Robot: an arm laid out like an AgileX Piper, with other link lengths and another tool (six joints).
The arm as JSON. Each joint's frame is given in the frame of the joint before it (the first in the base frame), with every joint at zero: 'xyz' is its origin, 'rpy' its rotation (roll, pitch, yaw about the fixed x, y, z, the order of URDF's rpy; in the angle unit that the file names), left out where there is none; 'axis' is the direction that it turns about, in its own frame. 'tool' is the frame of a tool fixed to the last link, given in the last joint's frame.
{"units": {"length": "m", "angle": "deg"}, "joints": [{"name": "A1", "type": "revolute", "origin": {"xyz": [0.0, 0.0, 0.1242], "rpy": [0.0, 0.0, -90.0]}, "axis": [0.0, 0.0, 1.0]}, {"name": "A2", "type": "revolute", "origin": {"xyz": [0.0, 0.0, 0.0], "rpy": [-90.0, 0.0, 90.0]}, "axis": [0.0, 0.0, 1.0]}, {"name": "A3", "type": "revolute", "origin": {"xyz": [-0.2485, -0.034, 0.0], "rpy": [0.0, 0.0, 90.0]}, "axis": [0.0, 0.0, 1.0]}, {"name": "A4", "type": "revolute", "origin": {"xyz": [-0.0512, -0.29, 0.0], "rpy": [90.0, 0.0, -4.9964]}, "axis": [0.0, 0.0, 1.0]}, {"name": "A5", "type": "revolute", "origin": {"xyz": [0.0, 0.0, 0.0], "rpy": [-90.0, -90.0, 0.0]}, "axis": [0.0, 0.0, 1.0]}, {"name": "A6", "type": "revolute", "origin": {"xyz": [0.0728, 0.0, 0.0], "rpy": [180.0, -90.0, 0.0]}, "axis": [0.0, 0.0, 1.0]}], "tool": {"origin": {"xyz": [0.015, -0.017, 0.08], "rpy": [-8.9, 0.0, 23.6]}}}
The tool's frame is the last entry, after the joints.
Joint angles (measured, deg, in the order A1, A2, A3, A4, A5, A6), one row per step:
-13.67 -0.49 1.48 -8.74 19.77 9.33
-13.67 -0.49 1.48 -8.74 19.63 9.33
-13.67 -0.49 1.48 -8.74 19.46 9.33
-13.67 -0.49 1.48 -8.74 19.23 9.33
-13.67 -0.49 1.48 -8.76 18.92 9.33
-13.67 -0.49 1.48 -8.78 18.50 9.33
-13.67 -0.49 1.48 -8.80 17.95 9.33
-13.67 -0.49 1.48 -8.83 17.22 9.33
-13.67 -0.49 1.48 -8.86 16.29 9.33
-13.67 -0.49 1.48 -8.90 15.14 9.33
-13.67 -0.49 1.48 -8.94 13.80 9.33
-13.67 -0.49 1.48 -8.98 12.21 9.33
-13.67 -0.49 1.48 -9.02 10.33 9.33
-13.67 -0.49 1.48 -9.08 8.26 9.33
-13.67 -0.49 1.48 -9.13 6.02 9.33
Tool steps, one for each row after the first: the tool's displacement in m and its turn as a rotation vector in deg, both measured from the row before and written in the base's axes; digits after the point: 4 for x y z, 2 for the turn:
0.0001 0.0000 0.0003 -0.03 -0.13 0.02
0.0002 0.0000 0.0004 -0.04 -0.16 0.03
0.0002 0.0000 0.0006 -0.06 -0.22 0.03
0.0003 0.0000 0.0008 -0.09 -0.29 0.05
0.0004 0.0000 0.0010 -0.12 -0.40 0.06
0.0005 0.0001 0.0014 -0.15 -0.52 0.08
0.0007 0.0001 0.0018 -0.21 -0.69 0.11
0.0008 0.0001 0.0023 -0.26 -0.88 0.14
0.0010 0.0002 0.0029 -0.32 -1.09 0.17
0.0011 0.0002 0.0034 -0.37 -1.27 0.20
0.0012 0.0003 0.0041 -0.43 -1.51 0.24
0.0012 0.0004 0.0048 -0.50 -1.79 0.29
0.0012 0.0005 0.0054 -0.56 -1.97 0.32
0.0011 0.0007 0.0058 -0.60 -2.13 0.35

